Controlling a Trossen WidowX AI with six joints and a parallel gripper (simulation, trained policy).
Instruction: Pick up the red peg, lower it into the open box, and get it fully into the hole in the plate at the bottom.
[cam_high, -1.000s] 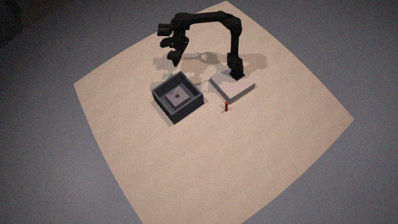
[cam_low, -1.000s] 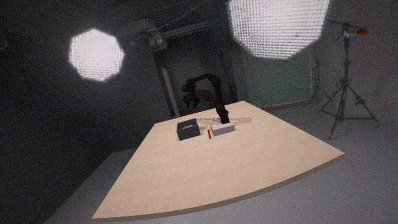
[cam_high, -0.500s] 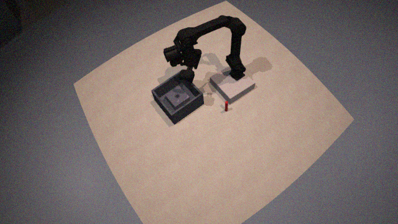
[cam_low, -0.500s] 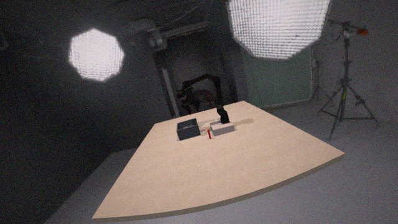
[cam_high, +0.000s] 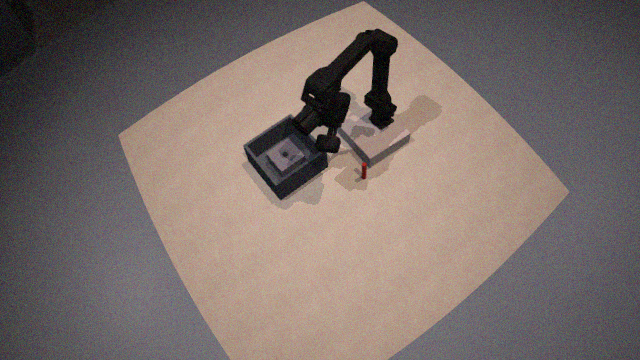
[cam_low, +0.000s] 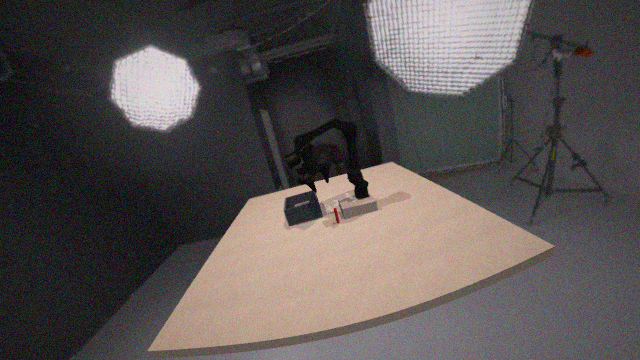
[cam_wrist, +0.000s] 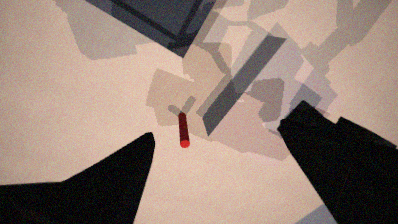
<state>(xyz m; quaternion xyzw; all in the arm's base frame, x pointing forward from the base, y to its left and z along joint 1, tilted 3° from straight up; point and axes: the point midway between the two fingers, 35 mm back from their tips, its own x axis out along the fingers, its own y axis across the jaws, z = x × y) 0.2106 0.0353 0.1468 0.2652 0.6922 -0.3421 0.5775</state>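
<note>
My gripper tip is now 130 mm above the red peg, 80 mm to the right of it and 30 mm past it. The rest, counted from my gripper tip: grey plate 130 mm ahead, 120 mm below, 110 mm to the right; dark box 140 mm below, 130 mm ahead, 110 mm to the right.
</note>
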